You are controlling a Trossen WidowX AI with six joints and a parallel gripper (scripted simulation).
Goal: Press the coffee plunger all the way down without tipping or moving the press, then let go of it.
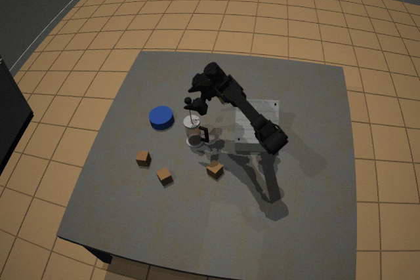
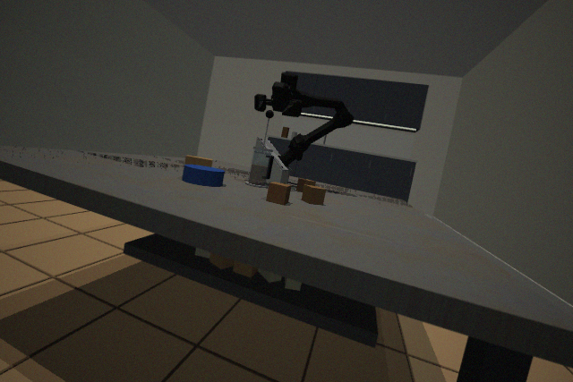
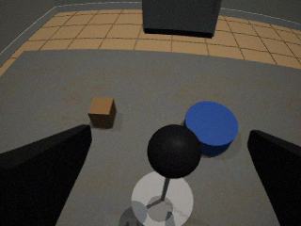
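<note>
My gripper tip is 14 cm above the glass coffee press and 2 cm past it. Also, from my gripper tip: blue disc (25 cm below, 18 cm ahead, 11 cm to the right).
</note>
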